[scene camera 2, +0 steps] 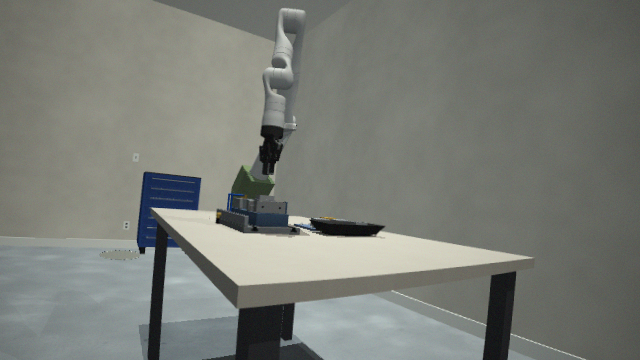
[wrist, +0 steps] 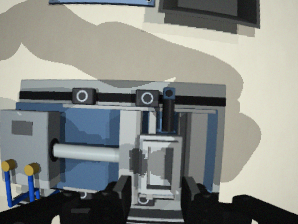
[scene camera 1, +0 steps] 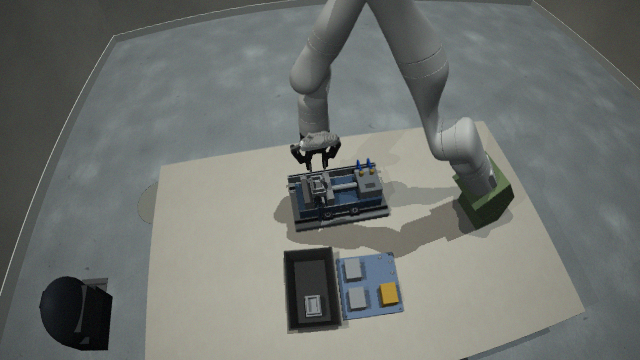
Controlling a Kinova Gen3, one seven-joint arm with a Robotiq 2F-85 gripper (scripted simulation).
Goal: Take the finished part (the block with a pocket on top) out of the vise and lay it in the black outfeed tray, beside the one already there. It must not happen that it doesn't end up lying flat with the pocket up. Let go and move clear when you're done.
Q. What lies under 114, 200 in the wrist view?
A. My gripper.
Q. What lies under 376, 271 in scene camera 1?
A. A blue plate.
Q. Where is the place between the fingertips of my gripper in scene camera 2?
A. At 267, 174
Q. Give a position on a finished part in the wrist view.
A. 159, 154
